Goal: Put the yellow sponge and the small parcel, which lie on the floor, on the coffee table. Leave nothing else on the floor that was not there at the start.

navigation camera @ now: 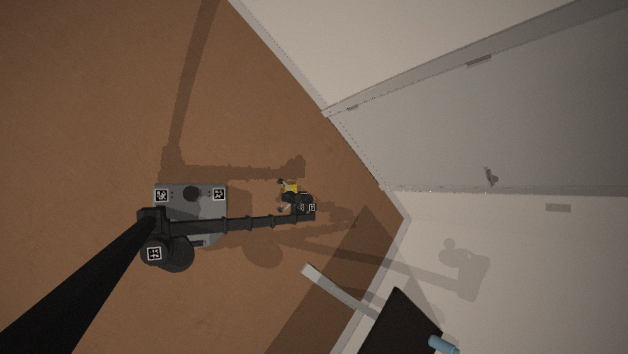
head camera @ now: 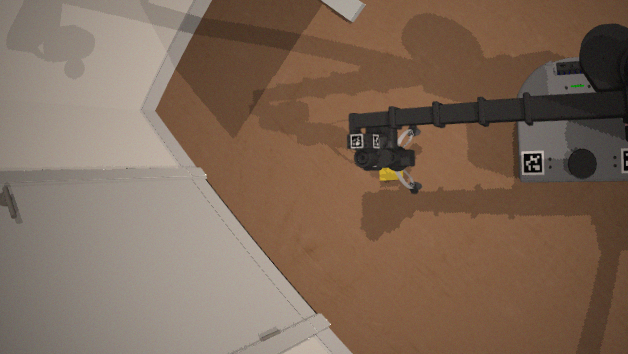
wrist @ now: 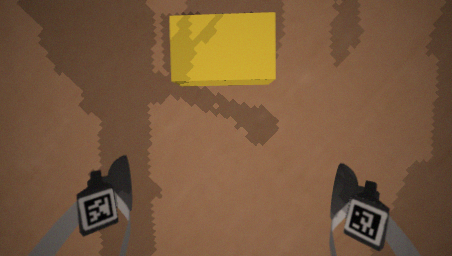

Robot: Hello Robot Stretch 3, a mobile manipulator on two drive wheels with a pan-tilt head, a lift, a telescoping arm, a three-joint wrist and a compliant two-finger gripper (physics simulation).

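Places are measured from the robot's base along level axes (x left, y ahead, z down), in metres.
Pixels of known places: gripper, fingertip midpoint: (navigation camera: 278,195) (head camera: 416,159); robot's base at its link origin: (navigation camera: 190,192) (head camera: 580,162).
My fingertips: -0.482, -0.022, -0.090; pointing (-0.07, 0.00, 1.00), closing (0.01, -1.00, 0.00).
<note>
For each thing: its top centre in the pictures, then the offset to it from my fingertips, as dx, dy, dz. "pt": a spot on its surface instead.
- yellow sponge at its top centre: (head camera: 387,164) (navigation camera: 292,192) -0.113, +0.011, +0.044
- blue cylinder at a spot on its surface: (navigation camera: 442,344) pt -0.638, -0.844, -0.713
The yellow sponge (head camera: 390,174) (navigation camera: 291,188) (wrist: 223,47) lies flat on the brown floor, partly hidden under the wrist in the head and navigation views. In the wrist view it is at the top, beyond the fingertips and between their lines, a little left of centre. My gripper (head camera: 414,159) (navigation camera: 280,195) (wrist: 231,178) is open and empty above the floor, its fingers wide apart and not touching the sponge. The small parcel does not show in these views. I cannot make out the coffee table for certain.
My base (head camera: 555,140) (navigation camera: 210,205) stands on the floor, with the arm stretched from it. White walls and a grey door (head camera: 100,250) (navigation camera: 480,125) stand beyond the gripper. A pale bar (navigation camera: 332,287) and a dark panel (navigation camera: 395,325) with a blue cylinder (navigation camera: 442,344) are near the wall.
</note>
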